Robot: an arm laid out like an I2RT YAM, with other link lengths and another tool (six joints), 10 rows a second.
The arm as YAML. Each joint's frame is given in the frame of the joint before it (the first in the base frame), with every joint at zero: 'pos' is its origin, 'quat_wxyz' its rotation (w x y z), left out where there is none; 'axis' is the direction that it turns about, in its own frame. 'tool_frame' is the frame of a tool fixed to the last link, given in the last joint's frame.
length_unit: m
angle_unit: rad
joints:
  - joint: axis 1
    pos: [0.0, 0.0, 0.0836]
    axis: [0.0, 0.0, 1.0]
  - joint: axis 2
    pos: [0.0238, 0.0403, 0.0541]
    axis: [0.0, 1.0, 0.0]
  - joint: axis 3
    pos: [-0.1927, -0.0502, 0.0]
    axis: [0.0, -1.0, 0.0]
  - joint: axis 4
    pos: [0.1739, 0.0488, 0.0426]
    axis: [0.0, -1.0, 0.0]
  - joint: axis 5
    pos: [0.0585, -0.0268, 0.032]
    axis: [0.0, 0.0, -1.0]
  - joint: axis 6
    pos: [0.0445, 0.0, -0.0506]
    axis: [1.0, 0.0, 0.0]
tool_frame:
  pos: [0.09, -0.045, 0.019]
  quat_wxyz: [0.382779, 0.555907, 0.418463, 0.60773]
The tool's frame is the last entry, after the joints.
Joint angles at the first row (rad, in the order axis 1, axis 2, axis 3, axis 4, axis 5, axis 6):
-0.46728 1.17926 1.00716 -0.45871 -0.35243 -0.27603
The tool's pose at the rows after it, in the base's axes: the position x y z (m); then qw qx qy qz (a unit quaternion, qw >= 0):
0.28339, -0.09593, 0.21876, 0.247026, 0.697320, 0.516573, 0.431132
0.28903, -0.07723, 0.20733, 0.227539, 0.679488, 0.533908, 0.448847
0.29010, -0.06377, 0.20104, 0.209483, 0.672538, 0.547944, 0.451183
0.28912, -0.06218, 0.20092, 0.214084, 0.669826, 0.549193, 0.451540
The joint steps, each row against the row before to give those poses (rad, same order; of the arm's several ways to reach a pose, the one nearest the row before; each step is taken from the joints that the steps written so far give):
0.06938 0.00192 -0.02582 0.05251 0.00182 0.04018
0.05492 -0.00398 -0.07128 0.07482 -0.02473 0.01345
0.04252 -0.00080 -0.01847 0.00022 -0.00419 0.00413
0.00890 -0.01273 -0.01659 0.01340 0.00993 0.00022

